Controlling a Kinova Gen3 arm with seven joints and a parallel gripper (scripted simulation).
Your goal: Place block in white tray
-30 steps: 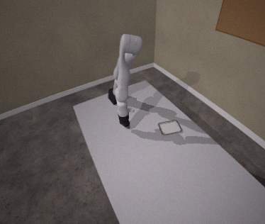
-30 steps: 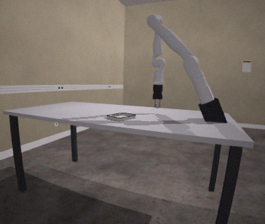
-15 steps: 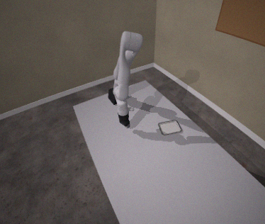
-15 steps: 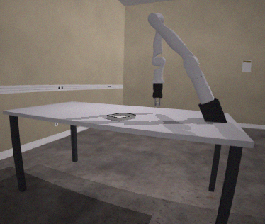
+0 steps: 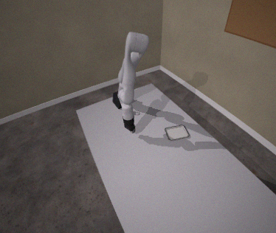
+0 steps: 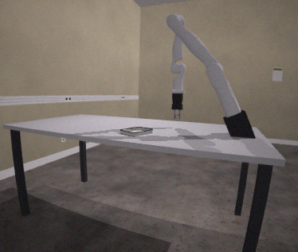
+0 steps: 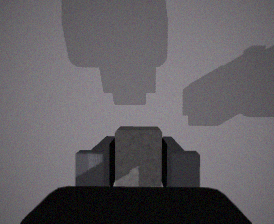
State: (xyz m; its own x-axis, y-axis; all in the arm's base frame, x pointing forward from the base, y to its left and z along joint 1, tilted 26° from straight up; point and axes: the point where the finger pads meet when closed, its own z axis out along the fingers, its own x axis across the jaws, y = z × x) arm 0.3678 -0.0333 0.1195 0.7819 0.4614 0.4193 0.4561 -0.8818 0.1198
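Right now my hand is 34 cm to the right of the white tray, 10 cm short of it and 6 cm above it. Round my hand: grey block 1 cm below.
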